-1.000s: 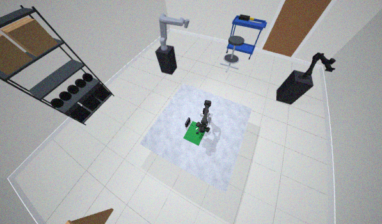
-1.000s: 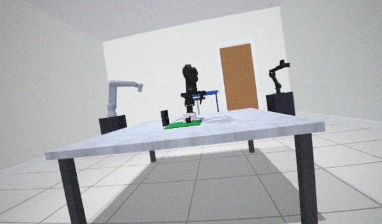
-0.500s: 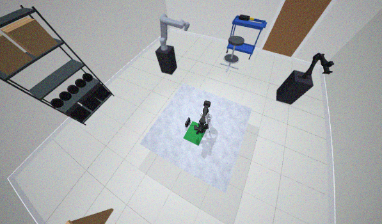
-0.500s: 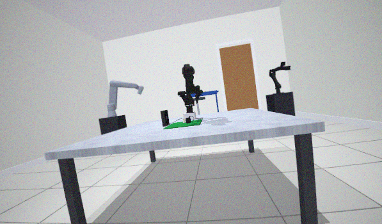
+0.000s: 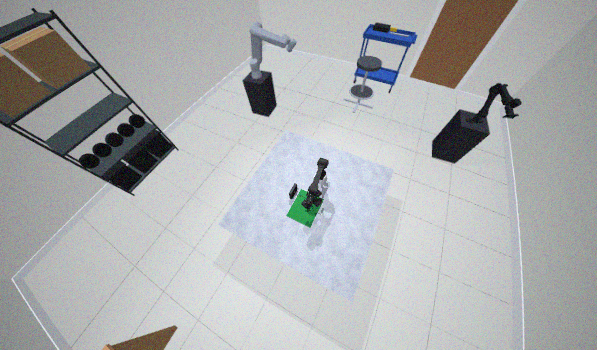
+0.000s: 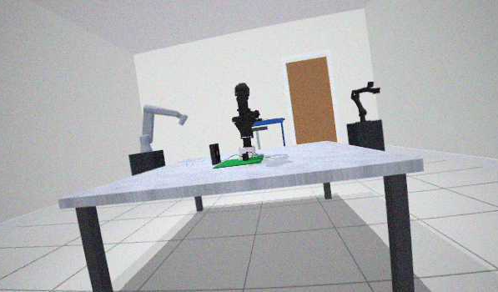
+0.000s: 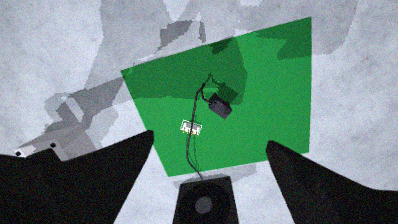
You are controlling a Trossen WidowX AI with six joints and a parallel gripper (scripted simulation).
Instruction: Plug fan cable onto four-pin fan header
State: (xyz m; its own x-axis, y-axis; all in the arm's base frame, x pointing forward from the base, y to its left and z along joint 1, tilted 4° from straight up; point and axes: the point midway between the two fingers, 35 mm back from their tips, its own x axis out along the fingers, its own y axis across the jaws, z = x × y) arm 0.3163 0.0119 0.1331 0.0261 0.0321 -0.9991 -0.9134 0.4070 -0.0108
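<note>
Now: gripper tip 10 mm short of the black fan plug, 20 mm to the left of it and 130 mm above it. Round my gripper tip: black fan (80 mm behind, 200 mm to the right, 90 mm below); green board (10 mm ahead, 50 mm to the right, 160 mm below).
</note>
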